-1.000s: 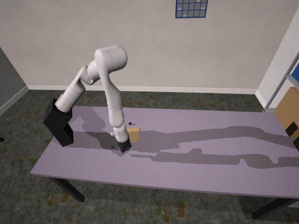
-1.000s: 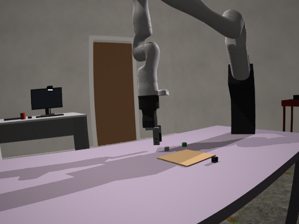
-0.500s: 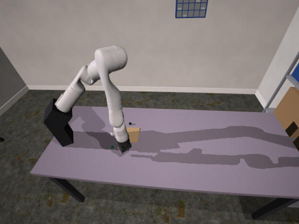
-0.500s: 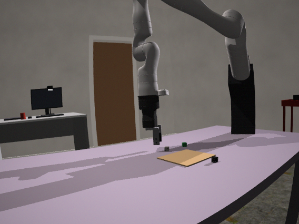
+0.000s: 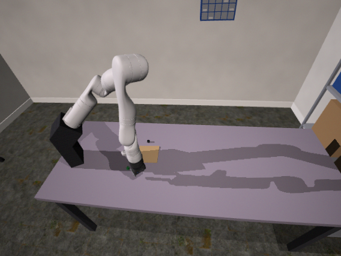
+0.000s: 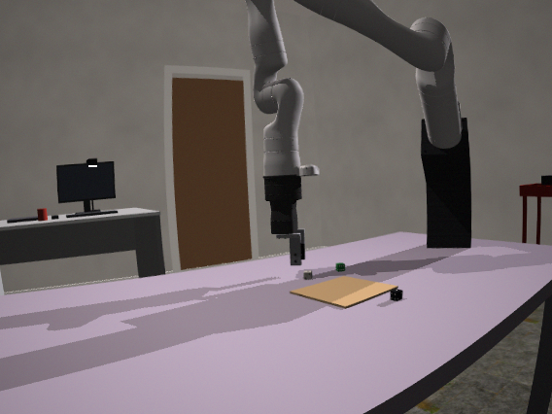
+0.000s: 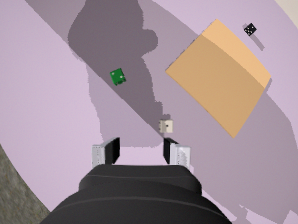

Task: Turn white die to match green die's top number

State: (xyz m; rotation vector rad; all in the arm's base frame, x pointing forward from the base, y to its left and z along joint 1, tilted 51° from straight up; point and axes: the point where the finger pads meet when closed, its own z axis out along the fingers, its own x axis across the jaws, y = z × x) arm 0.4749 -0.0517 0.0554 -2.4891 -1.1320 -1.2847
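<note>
My gripper is now 4 cm to the right of the white die, 4 cm above it and 1 cm past it. From my hand the other things lie so: tan mat (16 cm to the left, 4 cm below, 3 cm behind); then green die (9 cm behind, 4 cm below, 1 cm to the left); then black die (26 cm to the left, 8 cm behind, 4 cm below).
</note>
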